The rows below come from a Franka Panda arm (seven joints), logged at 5 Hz.
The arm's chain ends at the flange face. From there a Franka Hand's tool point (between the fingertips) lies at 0.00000 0.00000 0.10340 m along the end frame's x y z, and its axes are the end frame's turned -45 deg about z.
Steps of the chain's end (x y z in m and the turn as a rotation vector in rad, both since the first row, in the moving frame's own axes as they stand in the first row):
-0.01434, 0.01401, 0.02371, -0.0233, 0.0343, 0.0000
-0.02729, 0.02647, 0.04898, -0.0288, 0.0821, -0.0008
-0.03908, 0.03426, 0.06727, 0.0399, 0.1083, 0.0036
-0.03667, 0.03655, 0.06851, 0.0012, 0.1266, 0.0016
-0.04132, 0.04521, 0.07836, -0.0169, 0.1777, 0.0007
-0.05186, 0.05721, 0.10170, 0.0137, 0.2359, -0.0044
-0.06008, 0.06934, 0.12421, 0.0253, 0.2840, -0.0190
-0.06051, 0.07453, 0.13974, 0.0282, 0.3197, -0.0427
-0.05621, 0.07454, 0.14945, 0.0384, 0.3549, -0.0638
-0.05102, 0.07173, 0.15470, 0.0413, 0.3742, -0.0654
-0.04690, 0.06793, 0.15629, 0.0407, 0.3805, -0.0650
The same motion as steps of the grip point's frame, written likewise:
-0.01924, 0.00398, 0.02362, -0.0407, 0.0078, 0.0000
-0.03412, 0.00752, 0.04859, -0.0784, 0.0377, -0.0008
-0.04106, 0.00160, 0.06658, -0.0484, 0.1048, 0.0036
-0.04246, 0.00907, 0.06768, -0.0887, 0.0904, 0.0016
-0.04950, 0.01691, 0.07672, -0.1376, 0.1137, 0.0007
-0.05901, 0.01984, 0.09883, -0.1571, 0.1765, -0.0044
-0.06903, 0.02499, 0.12004, -0.1829, 0.2187, -0.0190
-0.07004, 0.03032, 0.13446, -0.2061, 0.2460, -0.0427
-0.06359, 0.03469, 0.14293, -0.2238, 0.2781, -0.0638
-0.05637, 0.03741, 0.14746, -0.2354, 0.2938, -0.0654
-0.05037, 0.03811, 0.14881, -0.2403, 0.2978, -0.0650

